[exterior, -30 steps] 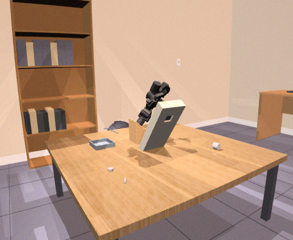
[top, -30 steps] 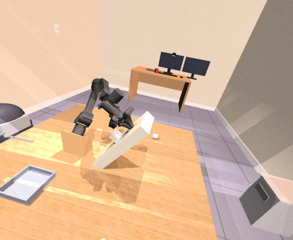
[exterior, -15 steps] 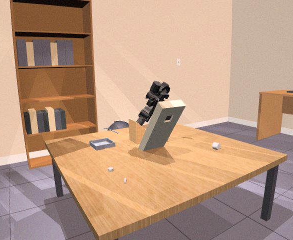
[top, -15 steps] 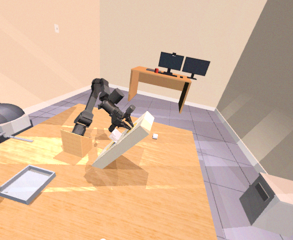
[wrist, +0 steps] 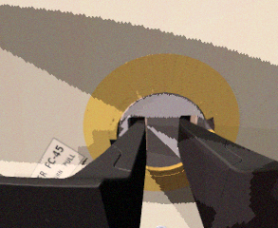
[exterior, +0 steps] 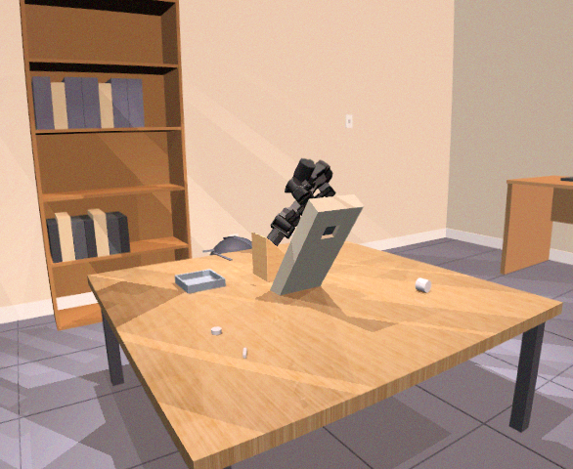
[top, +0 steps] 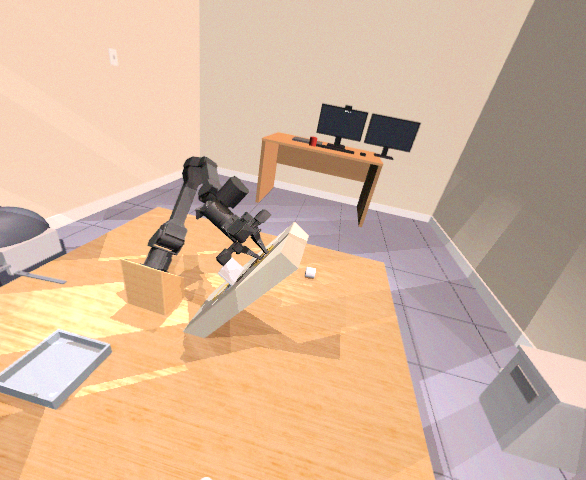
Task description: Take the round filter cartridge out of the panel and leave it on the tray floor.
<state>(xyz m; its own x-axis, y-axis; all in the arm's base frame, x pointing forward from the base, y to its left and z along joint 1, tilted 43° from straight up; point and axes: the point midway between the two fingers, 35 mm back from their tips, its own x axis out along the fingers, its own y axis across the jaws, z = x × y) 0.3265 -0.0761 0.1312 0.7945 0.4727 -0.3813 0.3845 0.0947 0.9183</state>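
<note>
Now: the round white filter cartridge 10 mm ahead of my gripper tip and 10 mm below it. The rest, counted from my gripper tip: small peg (230 mm ahead, 370 mm to the right, 270 mm below); grey tray (380 mm behind, 320 mm to the right, 270 mm below).
</note>
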